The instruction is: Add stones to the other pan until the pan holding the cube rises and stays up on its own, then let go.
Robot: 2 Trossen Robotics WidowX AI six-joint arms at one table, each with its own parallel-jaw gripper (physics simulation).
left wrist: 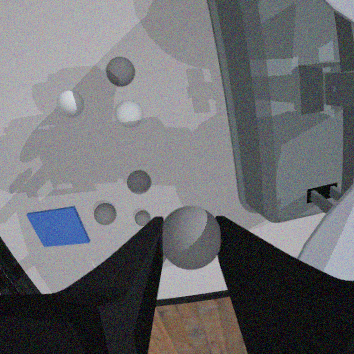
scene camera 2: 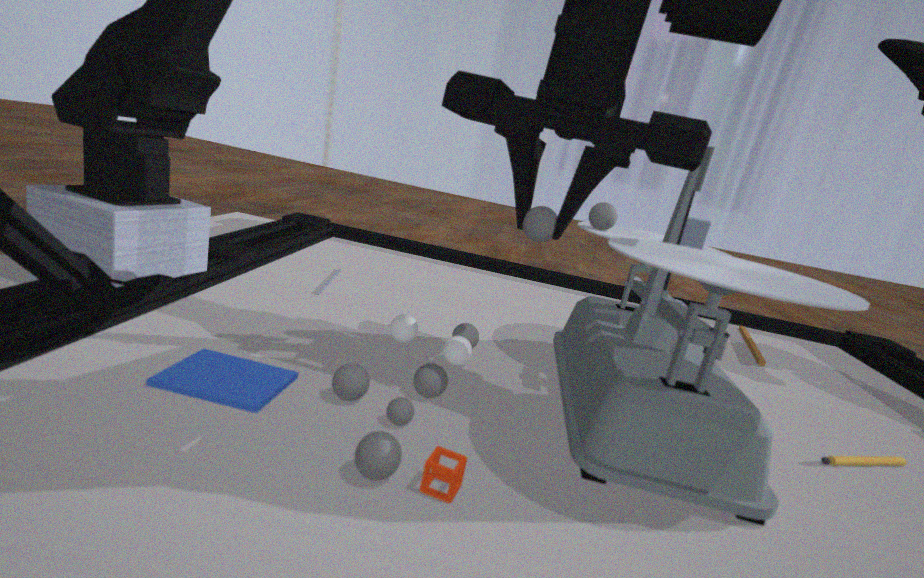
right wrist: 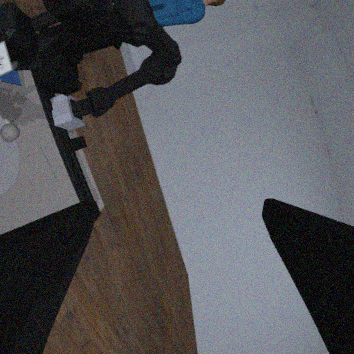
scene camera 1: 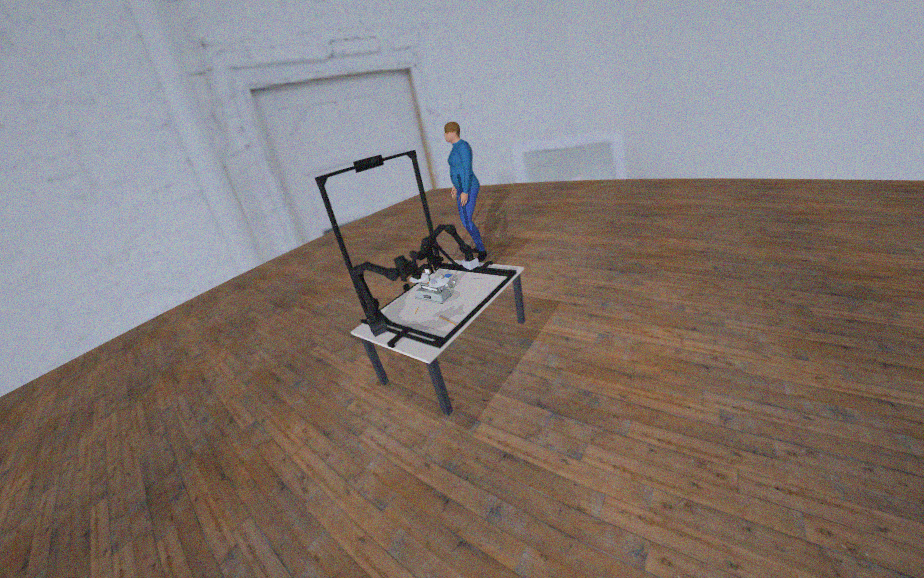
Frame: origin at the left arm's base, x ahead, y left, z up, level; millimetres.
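Seen in the pictures: left gripper, fingertip midpoint: [left wrist: 188,224] [scene camera 2: 537,234] [scene camera 1: 434,272]; right gripper, fingertip midpoint: [right wrist: 179,208] [scene camera 1: 423,259]; left arm's base, link origin: [scene camera 2: 126,197] [right wrist: 75,109] [scene camera 1: 469,259]; right arm's base, link origin: [scene camera 1: 375,320].
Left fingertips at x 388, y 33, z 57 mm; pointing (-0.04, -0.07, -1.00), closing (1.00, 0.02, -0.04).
Offsets run from my left fingertips to a thing's top centre. "*": to the spot under its first point. Level surfaces: height alone.
My left gripper [scene camera 2: 541,228] [left wrist: 188,224] is shut on a grey stone {dx +0, dy -1, dz +22 mm} [scene camera 2: 540,223] [left wrist: 191,242], held in the air just left of the far pan [scene camera 2: 623,233] [left wrist: 335,260]. A grey stone {dx +31, dy +141, dz +26 mm} [scene camera 2: 603,216] rests on that pan. The near white pan {* dx +157, dy -13, dz +11 mm} [scene camera 2: 770,276] of the grey-green balance {dx +106, dy +73, dz +88 mm} [scene camera 2: 654,422] [left wrist: 305,165] slopes down to the right. A blue-grey cube {dx +111, dy +143, dz +29 mm} [scene camera 2: 695,233] shows partly behind the balance's post; which pan bears it I cannot tell. Loose grey and white stones {dx -34, dy -150, dz -118 mm} [scene camera 2: 378,455] {dx -121, dy +50, dz -118 mm} [scene camera 2: 404,327] {dx -58, dy +40, dz -118 mm} [left wrist: 129,113] lie left of the balance. My right gripper [right wrist: 179,208] is open and empty, away from the pans.
A blue pad {dx -178, dy -119, dz -140 mm} [scene camera 2: 223,380] [left wrist: 59,226] lies left of the loose stones. An orange open-frame block {dx +5, dy -138, dz -125 mm} [scene camera 2: 443,474] lies near the front stone. Two pencils {dx +293, dy +122, dz -138 mm} [scene camera 2: 865,461] {dx +247, dy +429, dz -138 mm} [scene camera 2: 752,345] lie right of the balance. A person [scene camera 1: 463,177] stands behind the table {dz -145 mm} [scene camera 1: 408,344].
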